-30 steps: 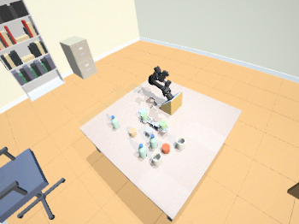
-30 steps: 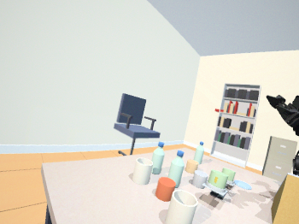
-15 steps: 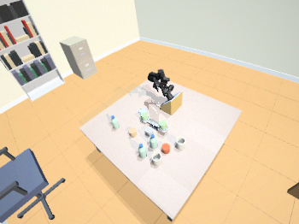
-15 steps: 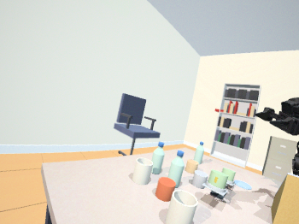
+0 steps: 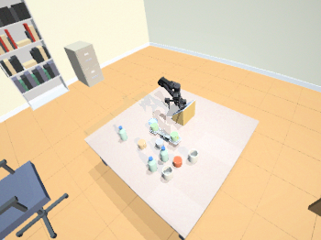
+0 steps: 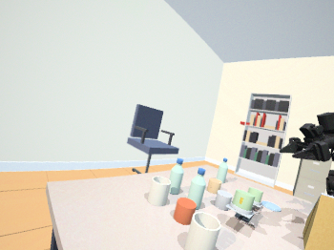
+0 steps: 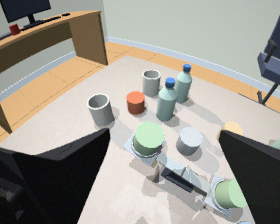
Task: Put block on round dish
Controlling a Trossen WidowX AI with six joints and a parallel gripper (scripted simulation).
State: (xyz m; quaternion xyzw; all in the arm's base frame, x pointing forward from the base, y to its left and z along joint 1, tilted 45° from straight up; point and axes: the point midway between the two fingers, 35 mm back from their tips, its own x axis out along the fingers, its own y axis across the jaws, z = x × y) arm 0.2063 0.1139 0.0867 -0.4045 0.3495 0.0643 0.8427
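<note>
Right now my gripper tip is 7 cm short of the block, 20 cm to the left of it and 27 cm above it. Round my gripper tip: tan cup (29 cm ahead, 17 cm to the right, 28 cm below); light blue round dish (3 cm behind, 30 cm to the right, 31 cm below); grey cup (21 cm ahead, 6 cm to the right, 28 cm below).
</note>
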